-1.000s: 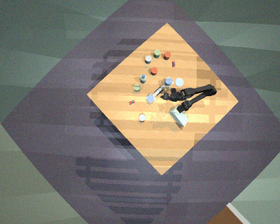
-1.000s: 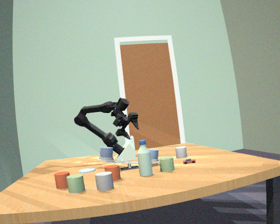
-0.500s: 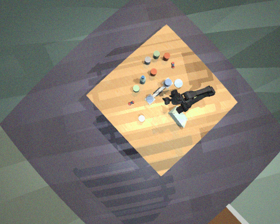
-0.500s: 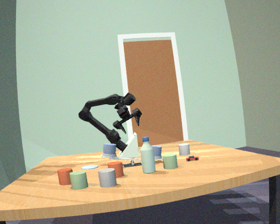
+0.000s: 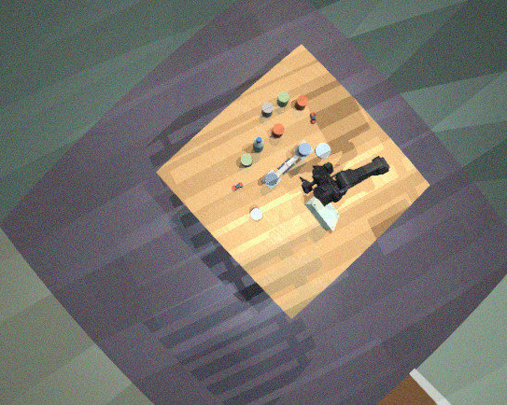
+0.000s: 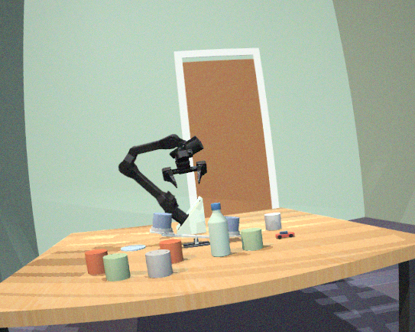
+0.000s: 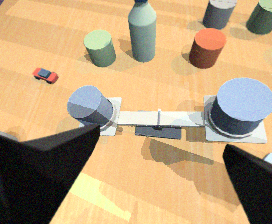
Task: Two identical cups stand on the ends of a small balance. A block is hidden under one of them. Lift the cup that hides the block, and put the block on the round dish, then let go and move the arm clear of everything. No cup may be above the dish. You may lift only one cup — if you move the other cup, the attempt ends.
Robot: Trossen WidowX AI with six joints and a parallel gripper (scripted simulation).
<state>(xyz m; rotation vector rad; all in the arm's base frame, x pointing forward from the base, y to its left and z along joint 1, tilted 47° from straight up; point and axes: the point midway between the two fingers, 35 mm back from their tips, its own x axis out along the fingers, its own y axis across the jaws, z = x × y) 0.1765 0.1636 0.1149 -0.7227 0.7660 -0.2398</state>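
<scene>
My gripper tip is now 80 mm short of the cup, 160 mm to the right of it and 170 mm above it. Also, from my gripper tip: pale round dish (40 mm ahead, 250 mm to the right, 230 mm below); bottle (300 mm ahead, 80 mm to the left, 120 mm below); small balance (100 mm ahead, 10 mm to the left, 200 mm below).
</scene>
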